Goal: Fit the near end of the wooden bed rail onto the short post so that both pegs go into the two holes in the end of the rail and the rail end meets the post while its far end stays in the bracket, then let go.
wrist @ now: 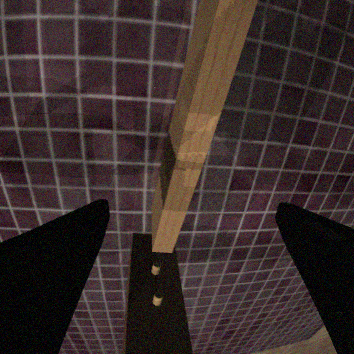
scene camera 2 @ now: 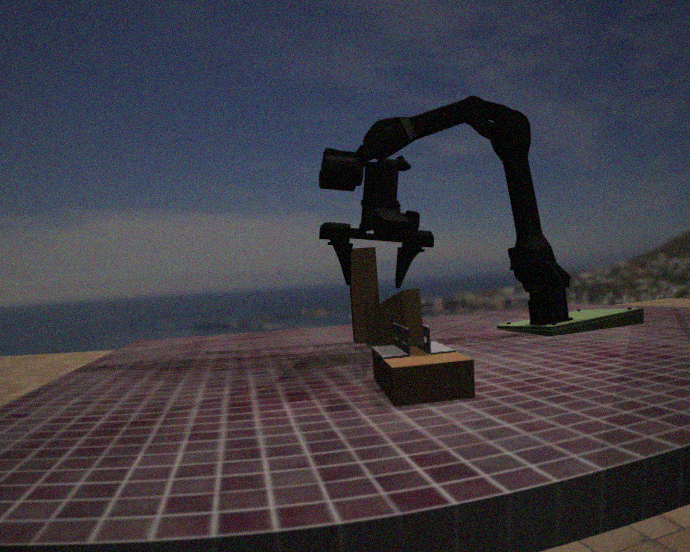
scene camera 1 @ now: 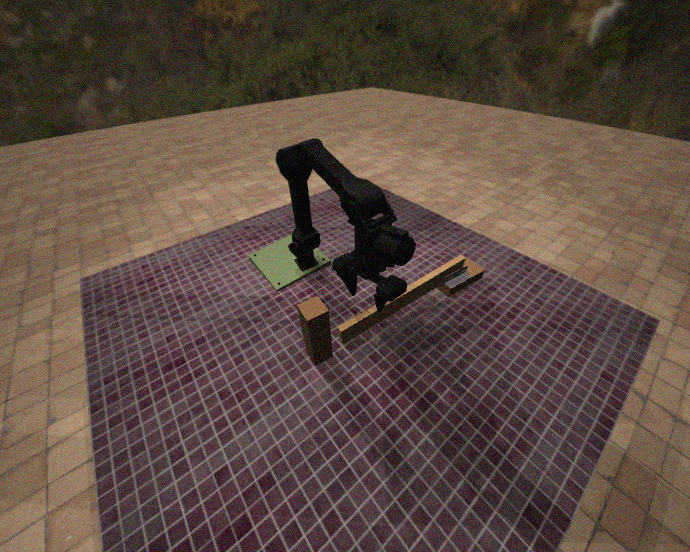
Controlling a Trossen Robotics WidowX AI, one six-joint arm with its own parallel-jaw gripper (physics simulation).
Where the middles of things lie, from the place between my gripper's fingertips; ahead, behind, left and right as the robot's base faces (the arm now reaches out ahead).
Labels:
My hand is 14 cm to the right of the wooden bed rail (scene camera 2: pixel 404 308) and 5 cm above it. Round my hand: metal bracket (scene camera 2: pixel 400 349) 33 cm to the left, 6 cm below.

